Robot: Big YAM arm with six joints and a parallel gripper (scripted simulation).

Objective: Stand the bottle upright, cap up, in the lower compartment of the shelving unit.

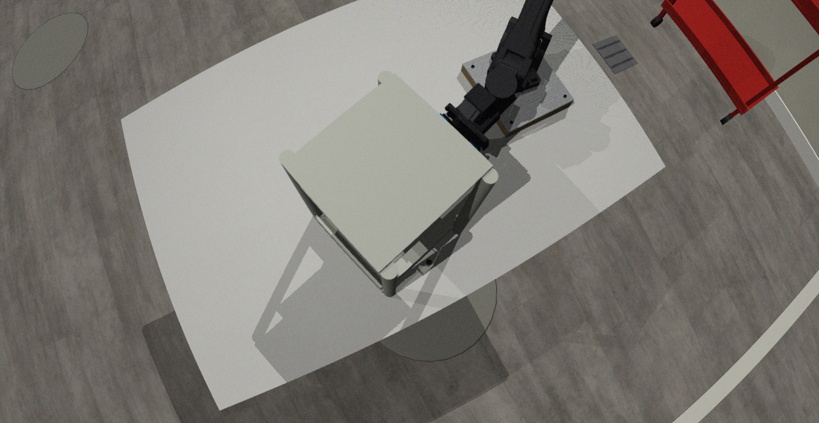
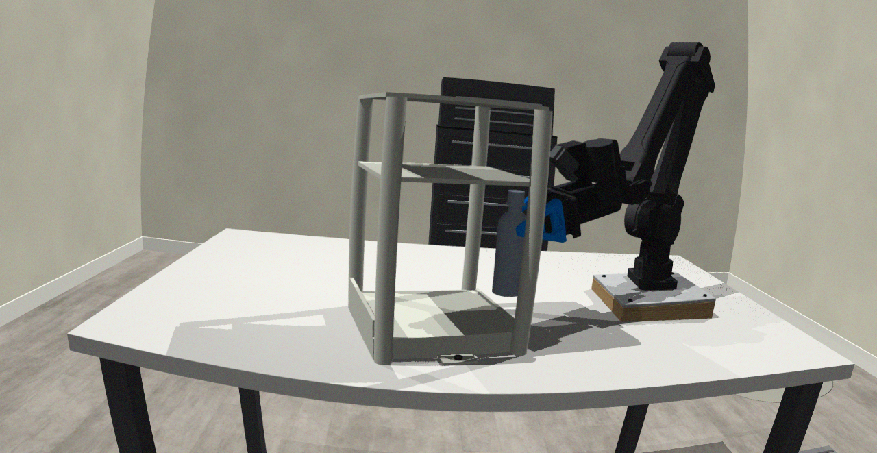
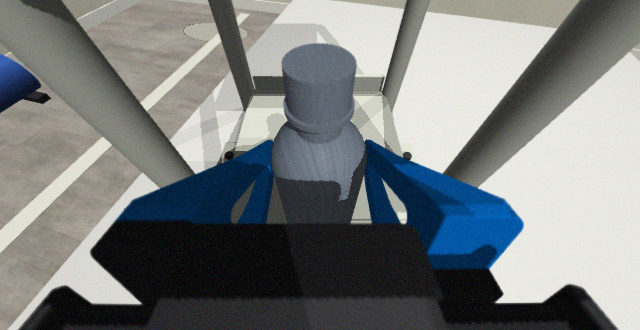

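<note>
Right now my hand is 120 mm short of the shelving unit, 40 mm to the right of it and 10 mm below it. The rest, counted from my hand: grey bottle (right at my hand).
</note>
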